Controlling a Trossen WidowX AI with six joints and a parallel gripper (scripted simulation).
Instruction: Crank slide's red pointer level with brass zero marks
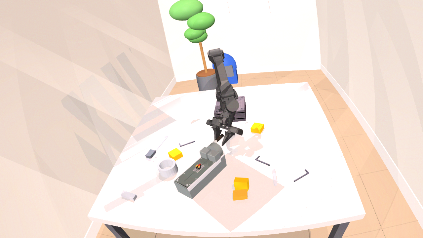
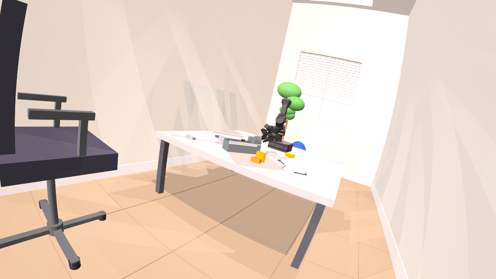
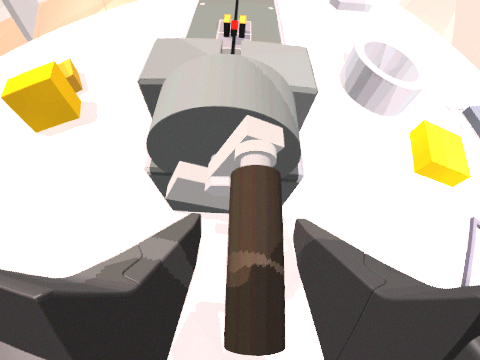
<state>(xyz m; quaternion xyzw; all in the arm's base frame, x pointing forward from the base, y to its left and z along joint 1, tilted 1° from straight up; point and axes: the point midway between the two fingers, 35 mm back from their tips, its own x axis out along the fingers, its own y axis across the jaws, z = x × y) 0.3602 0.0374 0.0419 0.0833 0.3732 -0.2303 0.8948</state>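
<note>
The brown crank handle lies 10 mm behind my gripper tip, 10 mm to the left of it and 30 mm above it. Round my gripper tip: red pointer 150 mm ahead, 60 mm to the right, 10 mm below.
</note>
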